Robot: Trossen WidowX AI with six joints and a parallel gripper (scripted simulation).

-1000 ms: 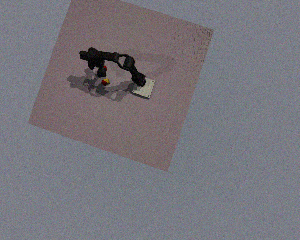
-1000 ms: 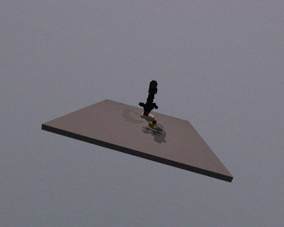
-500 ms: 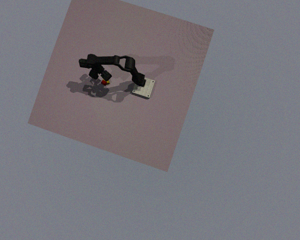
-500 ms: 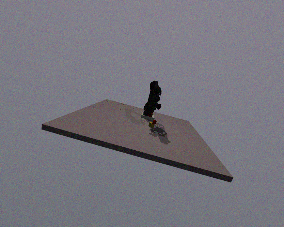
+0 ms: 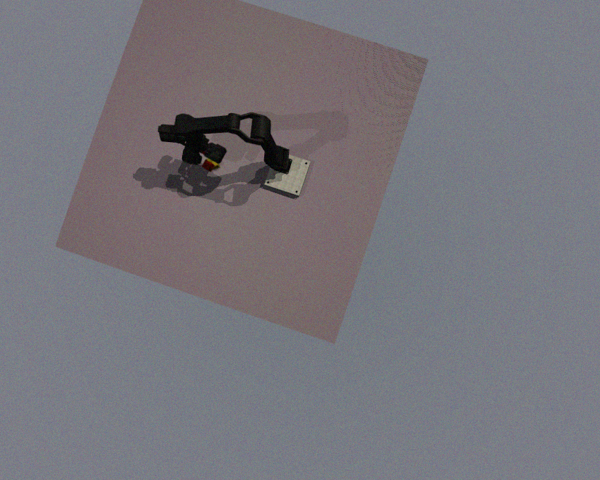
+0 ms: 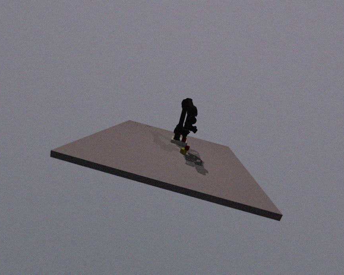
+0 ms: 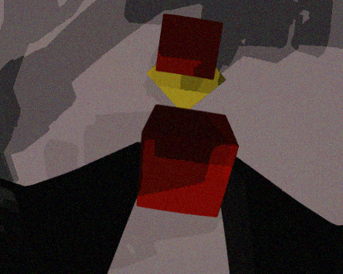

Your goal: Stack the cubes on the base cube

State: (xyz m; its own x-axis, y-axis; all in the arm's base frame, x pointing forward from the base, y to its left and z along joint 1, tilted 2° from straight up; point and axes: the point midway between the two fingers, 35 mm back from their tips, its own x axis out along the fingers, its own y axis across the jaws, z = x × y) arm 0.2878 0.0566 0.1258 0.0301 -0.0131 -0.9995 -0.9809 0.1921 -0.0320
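My gripper tip is 100 mm above the yellow base cube and 20 mm to the right of it.
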